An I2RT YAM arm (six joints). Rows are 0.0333 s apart.
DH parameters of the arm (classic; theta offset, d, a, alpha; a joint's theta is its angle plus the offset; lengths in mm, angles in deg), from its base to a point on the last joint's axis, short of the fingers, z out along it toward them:
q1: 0 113.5 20 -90
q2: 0 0 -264 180
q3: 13.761 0 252.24 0
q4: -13.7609 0 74 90
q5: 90 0 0 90
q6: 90 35.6 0 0
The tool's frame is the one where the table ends.
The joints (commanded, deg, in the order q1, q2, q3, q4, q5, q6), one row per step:
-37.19 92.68 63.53 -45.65 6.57 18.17
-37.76 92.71 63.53 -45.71 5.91 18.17
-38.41 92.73 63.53 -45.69 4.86 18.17
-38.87 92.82 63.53 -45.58 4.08 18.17
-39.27 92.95 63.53 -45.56 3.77 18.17
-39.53 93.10 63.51 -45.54 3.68 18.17
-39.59 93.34 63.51 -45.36 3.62 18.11
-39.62 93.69 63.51 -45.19 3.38 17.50
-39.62 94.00 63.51 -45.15 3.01 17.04
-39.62 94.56 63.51 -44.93 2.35 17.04
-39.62 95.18 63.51 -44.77 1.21 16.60
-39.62 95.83 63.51 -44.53 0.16 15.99
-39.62 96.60 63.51 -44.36 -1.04 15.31
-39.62 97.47 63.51 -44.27 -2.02 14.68
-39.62 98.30 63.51 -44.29 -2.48 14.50
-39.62 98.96 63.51 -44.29 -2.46 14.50
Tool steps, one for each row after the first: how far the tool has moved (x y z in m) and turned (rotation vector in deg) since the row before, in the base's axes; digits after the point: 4 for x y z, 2 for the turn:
-0.0017 -0.0020 -0.0002 0.56 -0.32 -0.40
-0.0017 -0.0022 -0.0001 0.80 -0.63 -0.38
-0.0010 -0.0017 -0.0004 0.58 -0.49 -0.26
-0.0010 -0.0016 -0.0006 0.30 -0.10 -0.32
-0.0007 -0.0012 -0.0008 0.16 0.06 -0.24
0.0004 -0.0007 -0.0011 0.07 0.02 0.01
0.0006 -0.0005 -0.0017 0.20 0.12 0.62
0.0006 -0.0002 -0.0015 0.38 0.07 0.54
0.0012 -0.0005 -0.0027 0.71 -0.15 0.16
0.0014 -0.0002 -0.0031 1.07 -0.27 0.70
0.0014 -0.0003 -0.0032 0.94 -0.24 0.84
0.0015 -0.0003 -0.0038 1.16 -0.19 0.93
0.0013 -0.0003 -0.0044 1.12 0.06 0.82
0.0009 -0.0004 -0.0043 0.86 0.38 0.27
0.0005 -0.0005 -0.0034 0.41 0.52 0.00

